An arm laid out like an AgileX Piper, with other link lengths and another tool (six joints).
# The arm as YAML. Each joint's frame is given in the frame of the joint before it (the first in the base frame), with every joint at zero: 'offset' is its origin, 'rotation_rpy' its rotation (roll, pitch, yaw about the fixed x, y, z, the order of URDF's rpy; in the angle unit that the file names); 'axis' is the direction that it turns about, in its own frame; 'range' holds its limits. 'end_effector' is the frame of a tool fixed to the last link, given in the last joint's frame.
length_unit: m
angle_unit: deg
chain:
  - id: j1
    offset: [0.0, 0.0, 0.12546]
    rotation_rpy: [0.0, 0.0, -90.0]
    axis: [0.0, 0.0, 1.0]
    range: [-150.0, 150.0]
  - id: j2
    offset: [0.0, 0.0, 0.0]
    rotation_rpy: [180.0, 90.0, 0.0]
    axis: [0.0, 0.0, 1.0]
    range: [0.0, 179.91]
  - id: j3
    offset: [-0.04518, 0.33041, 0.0]
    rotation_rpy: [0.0, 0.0, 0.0]
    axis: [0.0, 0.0, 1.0]
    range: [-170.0, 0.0]
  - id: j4
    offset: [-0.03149, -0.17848, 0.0]
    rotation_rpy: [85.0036, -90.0, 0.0]
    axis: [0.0, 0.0, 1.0]
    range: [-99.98, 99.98]
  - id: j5
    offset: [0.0, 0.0, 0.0]
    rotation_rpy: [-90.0, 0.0, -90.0]
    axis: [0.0, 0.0, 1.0]
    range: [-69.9, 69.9]
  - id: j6
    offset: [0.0, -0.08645, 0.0]
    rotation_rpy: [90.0, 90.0, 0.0]
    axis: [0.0, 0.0, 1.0]
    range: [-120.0, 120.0]
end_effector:
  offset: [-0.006, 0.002, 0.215]
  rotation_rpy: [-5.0, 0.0, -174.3]
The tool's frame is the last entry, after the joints.
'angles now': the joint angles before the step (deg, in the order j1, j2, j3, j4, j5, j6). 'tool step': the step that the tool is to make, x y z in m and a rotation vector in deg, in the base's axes. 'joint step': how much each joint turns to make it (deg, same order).
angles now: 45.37 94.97 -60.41 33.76 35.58 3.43
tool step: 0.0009 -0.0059 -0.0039 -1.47 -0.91 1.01
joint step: 0.00 -0.01 -0.01 -2.22 0.38 0.32
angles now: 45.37 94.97 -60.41 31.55 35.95 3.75
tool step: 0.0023 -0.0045 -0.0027 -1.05 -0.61 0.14
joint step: 0.00 0.00 -0.02 -1.86 0.05 0.95
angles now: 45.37 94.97 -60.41 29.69 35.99 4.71
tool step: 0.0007 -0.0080 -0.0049 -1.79 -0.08 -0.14
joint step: 0.01 0.00 0.00 -2.79 0.71 2.14
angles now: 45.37 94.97 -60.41 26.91 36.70 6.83
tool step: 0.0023 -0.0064 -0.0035 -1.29 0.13 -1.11
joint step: 0.01 0.00 0.01 -2.39 0.31 2.80
